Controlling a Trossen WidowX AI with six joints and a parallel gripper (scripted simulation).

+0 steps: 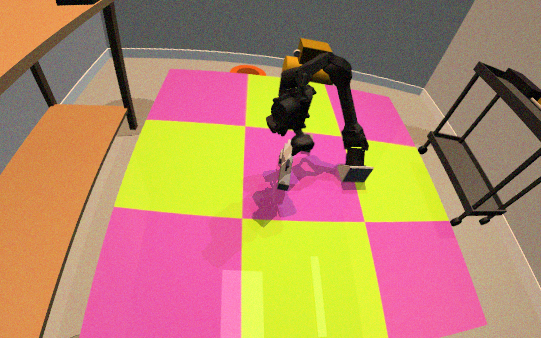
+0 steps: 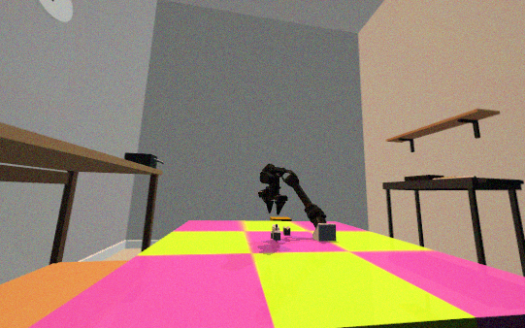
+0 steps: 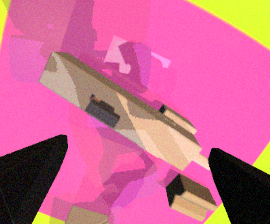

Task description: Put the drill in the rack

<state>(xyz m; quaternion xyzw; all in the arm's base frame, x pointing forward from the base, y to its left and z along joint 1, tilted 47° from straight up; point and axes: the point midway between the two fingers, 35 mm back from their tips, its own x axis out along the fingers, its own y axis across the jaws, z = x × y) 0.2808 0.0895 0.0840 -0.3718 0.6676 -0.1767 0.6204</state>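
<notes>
The drill is 9 cm below my gripper tip, 5 cm to the right of it and 2 cm behind it. Also, from my gripper tip: key (8 cm below, 3 cm to the left, 1 cm behind); rack (14 cm to the right, 12 cm behind, 11 cm below).
</notes>
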